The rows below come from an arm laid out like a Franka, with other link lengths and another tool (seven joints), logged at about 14 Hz.
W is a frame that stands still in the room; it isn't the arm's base.
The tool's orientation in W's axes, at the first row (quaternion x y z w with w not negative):
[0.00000, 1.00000, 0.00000, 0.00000]
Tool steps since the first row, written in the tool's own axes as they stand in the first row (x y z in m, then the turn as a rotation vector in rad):
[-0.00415, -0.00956, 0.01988, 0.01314, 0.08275, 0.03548]
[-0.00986, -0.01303, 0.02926, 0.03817, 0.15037, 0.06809]
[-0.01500, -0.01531, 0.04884, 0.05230, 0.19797, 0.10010]
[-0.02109, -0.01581, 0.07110, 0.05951, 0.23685, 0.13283]
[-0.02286, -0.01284, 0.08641, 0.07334, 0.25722, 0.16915]
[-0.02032, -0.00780, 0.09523, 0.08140, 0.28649, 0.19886]
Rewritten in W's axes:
[0.00415, -0.00956, -0.01988, -0.01314, 0.08275, -0.03548]
[0.00986, -0.01303, -0.02926, -0.03817, 0.15037, -0.06809]
[0.01500, -0.01531, -0.04884, -0.05230, 0.19797, -0.10010]
[0.02109, -0.01581, -0.07110, -0.05951, 0.23685, -0.13283]
[0.02286, -0.01284, -0.08641, -0.07334, 0.25722, -0.16915]
[0.02032, -0.00780, -0.09523, -0.08140, 0.28649, -0.19886]

